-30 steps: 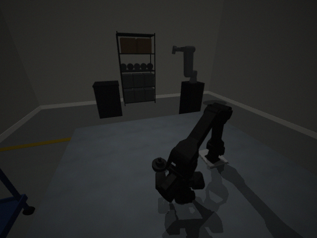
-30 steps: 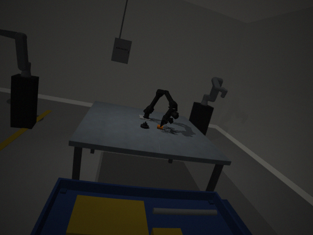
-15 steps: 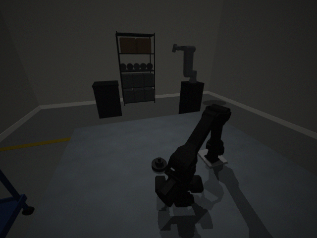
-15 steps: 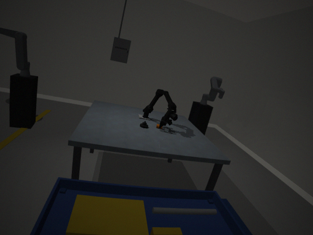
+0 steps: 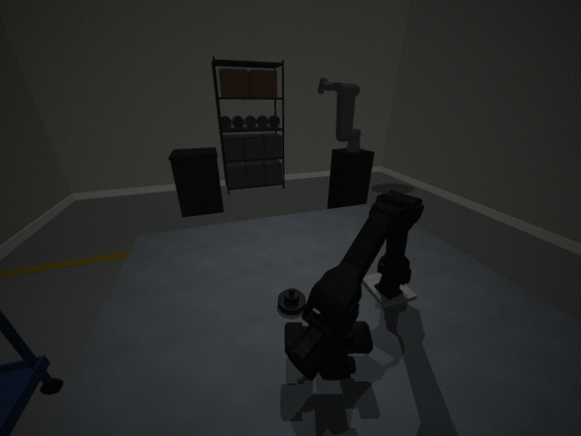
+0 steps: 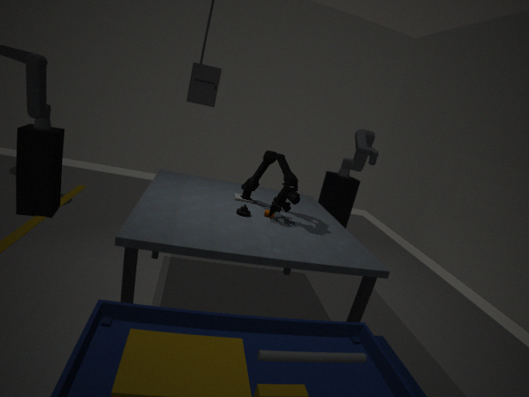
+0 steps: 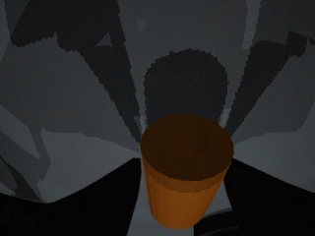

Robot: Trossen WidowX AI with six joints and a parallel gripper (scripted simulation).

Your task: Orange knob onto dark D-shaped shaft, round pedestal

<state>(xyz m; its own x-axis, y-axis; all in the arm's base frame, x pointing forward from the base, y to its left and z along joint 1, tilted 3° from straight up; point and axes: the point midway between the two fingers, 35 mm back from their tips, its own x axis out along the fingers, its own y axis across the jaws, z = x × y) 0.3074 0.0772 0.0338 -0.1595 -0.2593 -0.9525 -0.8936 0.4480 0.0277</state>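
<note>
My gripper tip is now 17 cm to the left of the dark round pedestal and 2 cm below it. Round my gripper tip: orange knob: 1 cm above.
</note>
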